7 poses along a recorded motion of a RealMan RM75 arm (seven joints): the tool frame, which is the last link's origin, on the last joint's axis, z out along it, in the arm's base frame.
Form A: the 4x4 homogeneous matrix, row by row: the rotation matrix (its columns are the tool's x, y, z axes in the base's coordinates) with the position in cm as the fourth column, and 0 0 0 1 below. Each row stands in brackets.
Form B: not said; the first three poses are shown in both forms.
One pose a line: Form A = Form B
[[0.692 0.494 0.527 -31.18], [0.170 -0.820 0.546 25.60], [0.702 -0.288 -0.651 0.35], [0 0 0 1]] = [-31.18 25.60 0.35], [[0.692 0.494 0.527], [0.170 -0.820 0.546], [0.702 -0.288 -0.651]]
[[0.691 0.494 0.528 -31.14], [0.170 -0.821 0.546 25.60], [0.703 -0.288 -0.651 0.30], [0 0 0 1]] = [-31.14 25.60 0.30], [[0.691 0.494 0.528], [0.170 -0.821 0.546], [0.703 -0.288 -0.651]]
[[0.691 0.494 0.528 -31.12], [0.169 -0.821 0.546 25.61], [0.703 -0.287 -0.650 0.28], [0 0 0 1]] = [-31.12 25.61 0.28], [[0.691 0.494 0.528], [0.169 -0.821 0.546], [0.703 -0.287 -0.650]]
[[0.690 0.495 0.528 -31.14], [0.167 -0.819 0.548 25.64], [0.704 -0.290 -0.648 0.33], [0 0 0 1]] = [-31.14 25.64 0.33], [[0.690 0.495 0.528], [0.167 -0.819 0.548], [0.704 -0.290 -0.648]]
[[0.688 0.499 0.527 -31.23], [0.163 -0.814 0.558 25.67], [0.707 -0.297 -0.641 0.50], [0 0 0 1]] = [-31.23 25.67 0.50], [[0.688 0.499 0.527], [0.163 -0.814 0.558], [0.707 -0.297 -0.641]]
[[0.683 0.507 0.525 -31.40], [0.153 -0.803 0.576 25.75], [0.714 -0.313 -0.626 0.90], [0 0 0 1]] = [-31.40 25.75 0.90], [[0.683 0.507 0.525], [0.153 -0.803 0.576], [0.714 -0.313 -0.626]]
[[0.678 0.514 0.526 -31.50], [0.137 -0.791 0.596 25.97], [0.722 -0.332 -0.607 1.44], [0 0 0 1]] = [-31.50 25.97 1.44], [[0.678 0.514 0.526], [0.137 -0.791 0.596], [0.722 -0.332 -0.607]]
